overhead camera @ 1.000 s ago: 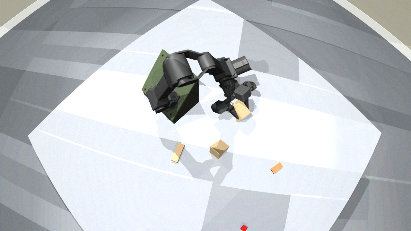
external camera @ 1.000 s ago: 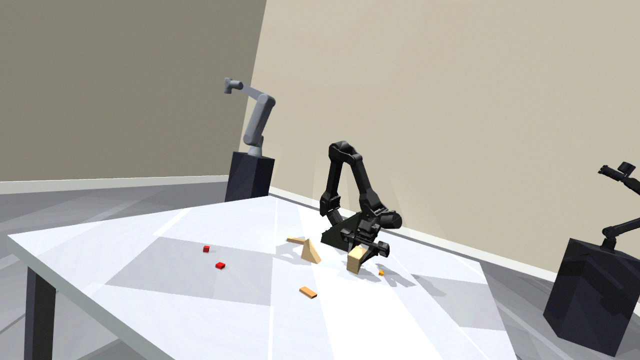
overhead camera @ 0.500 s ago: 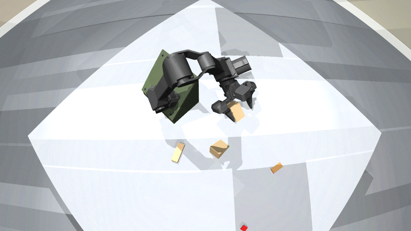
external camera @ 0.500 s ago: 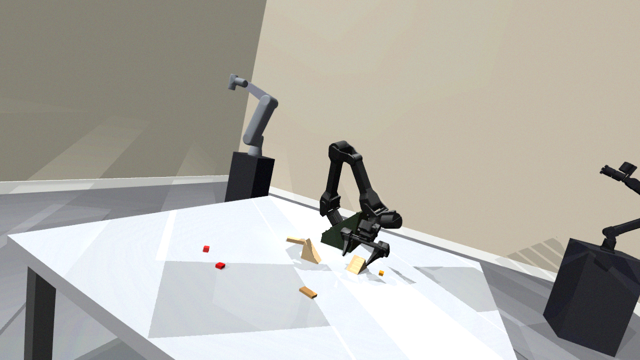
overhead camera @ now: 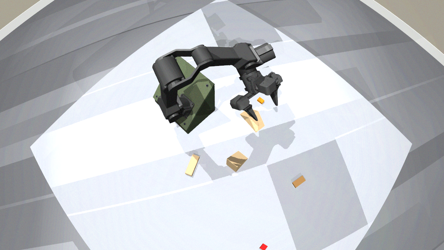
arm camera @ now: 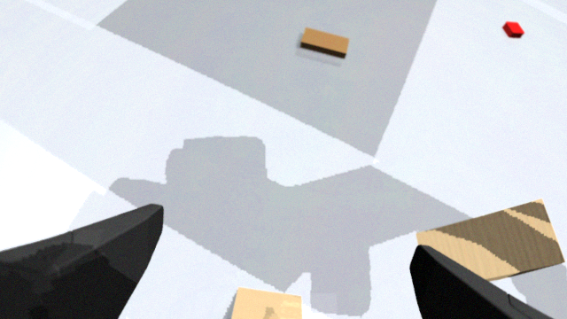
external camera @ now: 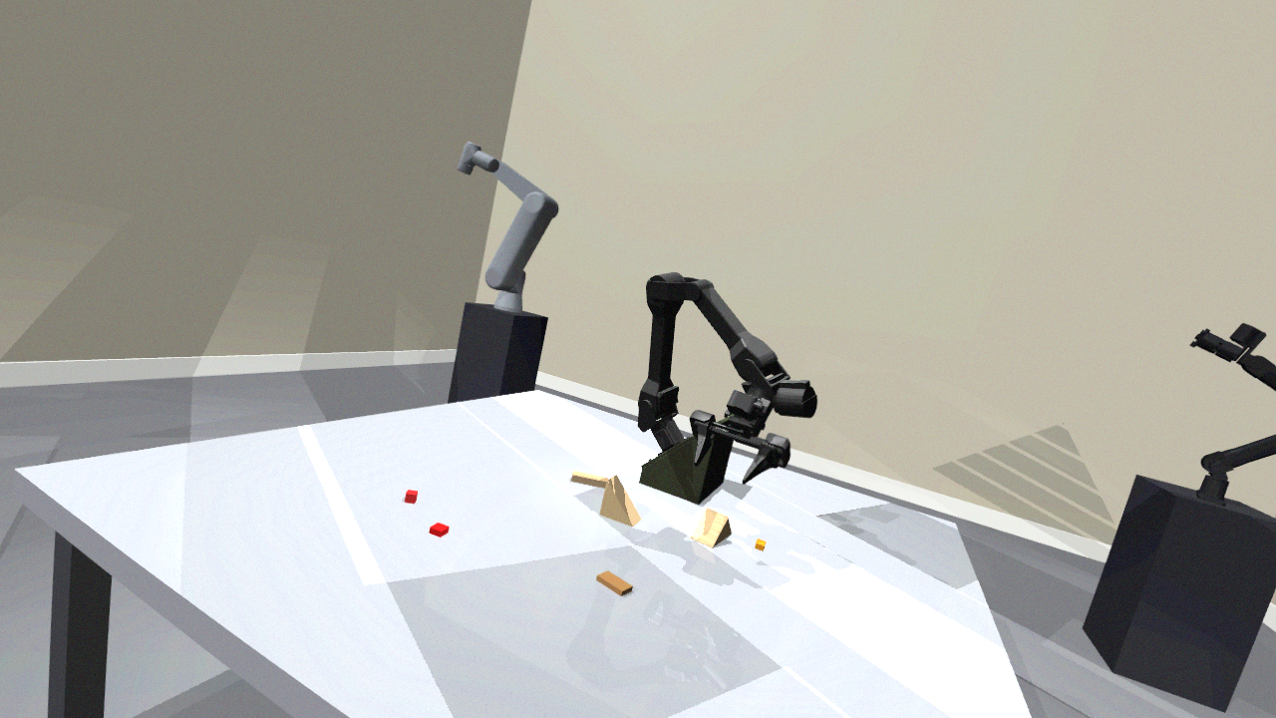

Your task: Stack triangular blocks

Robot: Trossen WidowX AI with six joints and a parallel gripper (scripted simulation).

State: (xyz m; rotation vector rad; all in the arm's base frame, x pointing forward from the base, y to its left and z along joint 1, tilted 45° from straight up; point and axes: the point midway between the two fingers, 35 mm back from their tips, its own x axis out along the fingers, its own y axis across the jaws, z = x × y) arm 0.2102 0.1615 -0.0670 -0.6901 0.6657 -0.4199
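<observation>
The cube is 130 mm below my gripper tip, 90 mm to the left of it and 80 mm behind it. The rest, counted from my gripper tip: thin plank 270 mm to the right, 130 mm below, 80 mm behind.
</observation>
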